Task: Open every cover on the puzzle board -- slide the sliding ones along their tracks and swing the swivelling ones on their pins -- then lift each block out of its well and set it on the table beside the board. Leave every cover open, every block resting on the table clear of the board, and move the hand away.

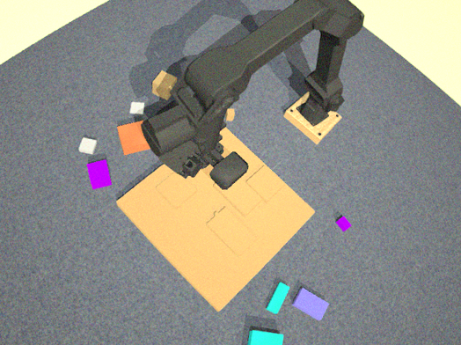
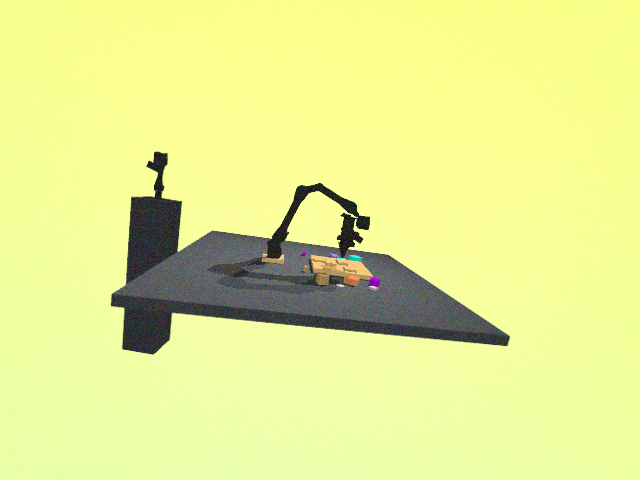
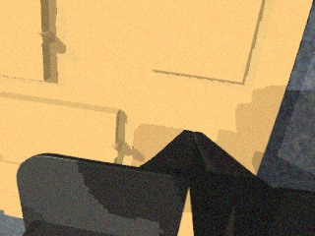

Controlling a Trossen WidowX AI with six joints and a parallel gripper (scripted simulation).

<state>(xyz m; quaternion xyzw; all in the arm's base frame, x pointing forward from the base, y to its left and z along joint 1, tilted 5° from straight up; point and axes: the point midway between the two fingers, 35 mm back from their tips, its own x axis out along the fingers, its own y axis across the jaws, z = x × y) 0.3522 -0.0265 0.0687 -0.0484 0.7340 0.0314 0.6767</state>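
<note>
My gripper tip is now 16 cm short of the purple block, 12 cm to the left of it and 7 cm above it. Round my gripper tip: cyan bar 30 cm to the left, 7 cm below, 2 cm ahead; orange block 15 cm to the right, 7 cm below, 5 cm ahead; tan cube 23 cm to the right, 9 cm behind, 6 cm below.
</note>
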